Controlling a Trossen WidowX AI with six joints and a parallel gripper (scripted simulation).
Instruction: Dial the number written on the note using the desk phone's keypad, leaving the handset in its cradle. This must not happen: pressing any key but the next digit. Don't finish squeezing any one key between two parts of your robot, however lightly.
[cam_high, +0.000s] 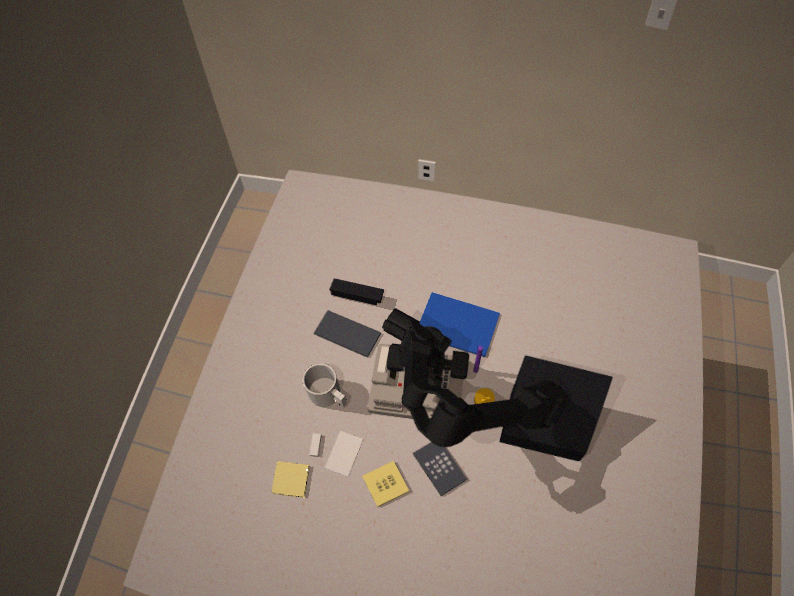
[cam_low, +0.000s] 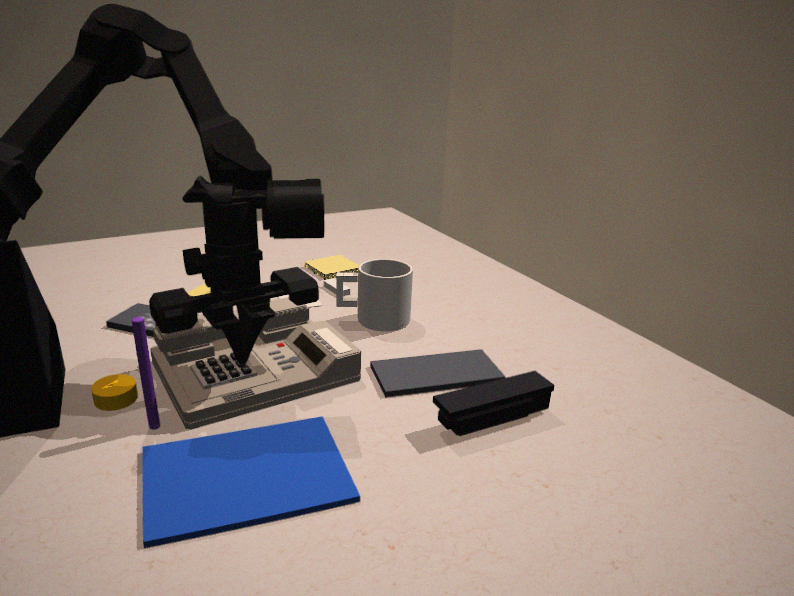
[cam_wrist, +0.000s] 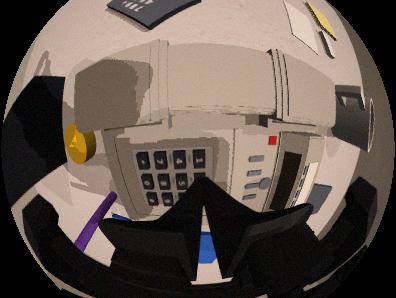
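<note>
Right now my hand is 40 mm above the beige desk phone, 20 mm to the right of it and 20 mm short of it. Also, from my hand: purple stick: 120 mm behind, 40 mm to the right; then handset: 70 mm to the left, 20 mm below, 20 mm ahead; then blue pad: 160 mm to the right, 60 mm below, 60 mm behind.
</note>
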